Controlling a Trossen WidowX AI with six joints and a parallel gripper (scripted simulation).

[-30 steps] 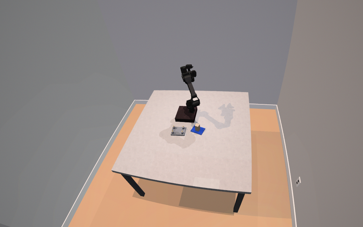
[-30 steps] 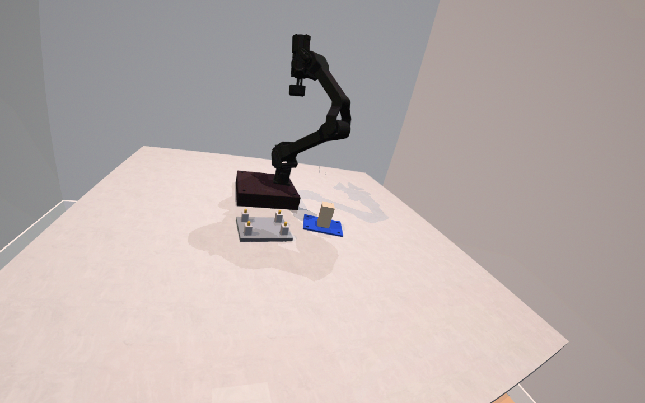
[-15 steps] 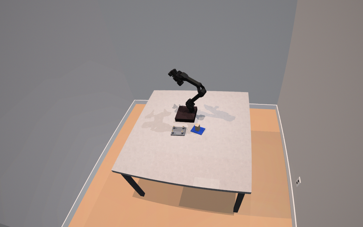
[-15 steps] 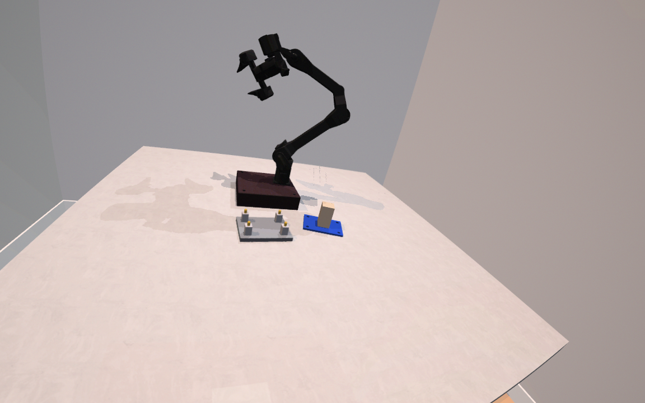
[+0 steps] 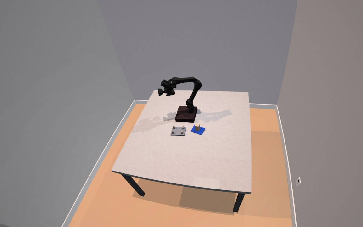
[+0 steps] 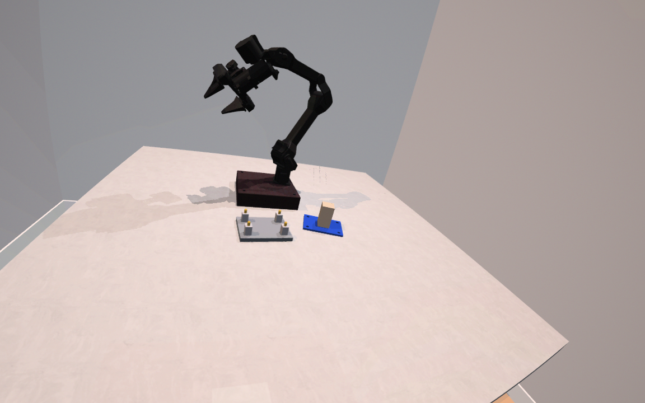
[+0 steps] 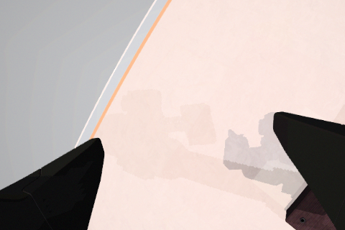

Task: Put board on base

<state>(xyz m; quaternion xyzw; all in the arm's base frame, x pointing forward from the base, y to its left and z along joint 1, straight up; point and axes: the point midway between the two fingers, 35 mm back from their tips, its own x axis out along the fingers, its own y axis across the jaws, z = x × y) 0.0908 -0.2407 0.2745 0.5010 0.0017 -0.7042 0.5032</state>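
Right now my gripper tip is 400 mm to the right of the blue board, 280 mm above it and 130 mm short of it. Round my gripper tip: grey base (290 mm below, 210 mm to the left, 190 mm ahead).
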